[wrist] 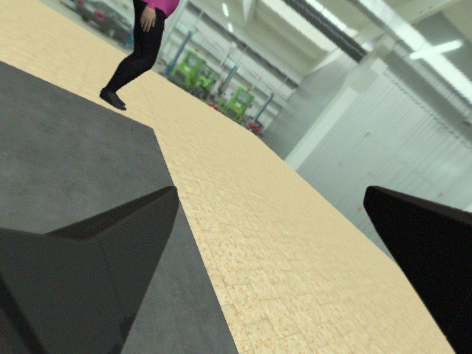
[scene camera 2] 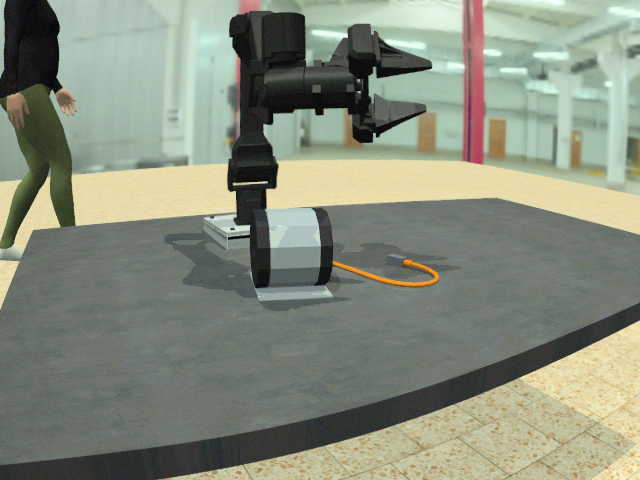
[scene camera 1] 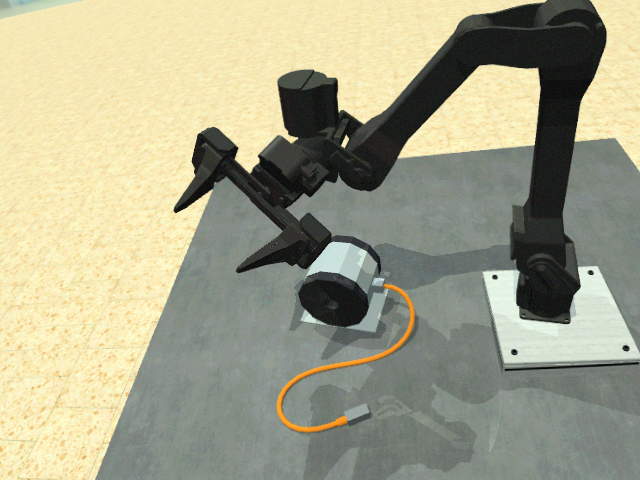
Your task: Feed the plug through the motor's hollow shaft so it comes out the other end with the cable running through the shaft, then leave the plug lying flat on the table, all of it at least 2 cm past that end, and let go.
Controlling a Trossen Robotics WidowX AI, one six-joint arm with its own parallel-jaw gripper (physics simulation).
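Frame: origin at the arm's base, x ahead, y left, z up, level; centimetres.
Where they show: gripper, fingertip midpoint: (wrist: 270, 195) (scene camera 2: 429, 87) (scene camera 1: 205, 240); arm's base at its link origin: (scene camera 1: 543, 304).
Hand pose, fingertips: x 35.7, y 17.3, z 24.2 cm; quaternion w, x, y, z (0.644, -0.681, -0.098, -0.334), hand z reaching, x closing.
Note:
Each offset is from my fingertips to the top centre of the thing. "*": to the spot under its first point. Level surfaces: height alone.
The motor @(dx -7.3, dy -16.2, dz -17.0 cm) (scene camera 1: 343, 262) (scene camera 2: 294, 246) lies on its side on a light base plate @(dx -7.0, dy -16.2, dz -27.0 cm) (scene camera 1: 379, 310) (scene camera 2: 294, 294); its dark end face with the shaft hole shows in scene camera 1. An orange cable @(* dx -9.4, dy -4.8, dz -26.6 cm) (scene camera 1: 341, 364) (scene camera 2: 382, 279) leaves a small block on the motor's side and curves over the table to the grey plug @(dx -13.4, dy +2.3, dz -25.8 cm) (scene camera 1: 357, 414) (scene camera 2: 397, 259). The plug lies on the table, outside the shaft and apart from the motor. My gripper (scene camera 1: 206, 240) (scene camera 2: 428, 86) (wrist: 270, 195) is wide open and empty, in the air above the table, well away from the plug. The motor and plug do not show in the wrist view.
The dark grey table @(dz -27.2 cm) (scene camera 1: 206, 310) (scene camera 2: 155, 351) (wrist: 75, 145) carries the arm's white base plate (scene camera 1: 568, 346) (scene camera 2: 214, 227), to the right of the motor in scene camera 1. People stand beyond the table (scene camera 2: 46, 118) (wrist: 142, 45).

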